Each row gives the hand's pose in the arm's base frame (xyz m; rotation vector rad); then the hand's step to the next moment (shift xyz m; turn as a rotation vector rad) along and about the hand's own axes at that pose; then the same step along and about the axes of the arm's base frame.
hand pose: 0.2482 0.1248 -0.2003 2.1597 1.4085 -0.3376
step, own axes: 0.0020 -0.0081 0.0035 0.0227 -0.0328 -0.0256
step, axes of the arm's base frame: -0.0062 0.0021 -0.0063 -0.0220 0.0420 0.0005
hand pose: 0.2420 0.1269 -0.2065 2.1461 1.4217 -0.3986
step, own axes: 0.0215 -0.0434 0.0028 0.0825 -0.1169 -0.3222
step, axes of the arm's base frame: -0.0309 0.0279 -0.0249 -0.0880 0.2840 0.1894
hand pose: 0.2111 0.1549 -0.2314 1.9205 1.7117 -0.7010
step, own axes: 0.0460 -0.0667 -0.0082 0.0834 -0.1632 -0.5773
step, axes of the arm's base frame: -0.0616 0.0473 -0.0245 -0.1176 0.4552 0.3819
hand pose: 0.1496 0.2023 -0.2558 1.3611 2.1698 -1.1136
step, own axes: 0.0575 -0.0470 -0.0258 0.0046 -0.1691 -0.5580
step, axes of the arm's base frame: -0.0656 0.0433 -0.0002 -0.0872 0.3919 0.4229
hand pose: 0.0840 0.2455 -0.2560 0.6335 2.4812 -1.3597
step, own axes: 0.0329 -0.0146 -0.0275 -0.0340 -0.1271 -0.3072
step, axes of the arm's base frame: -0.0360 0.0247 0.0122 -0.0323 0.1903 0.2728
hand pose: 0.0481 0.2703 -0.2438 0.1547 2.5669 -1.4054
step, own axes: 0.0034 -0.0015 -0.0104 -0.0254 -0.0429 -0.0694
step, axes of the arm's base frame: -0.0050 0.0079 0.0059 0.0072 0.0355 0.0774
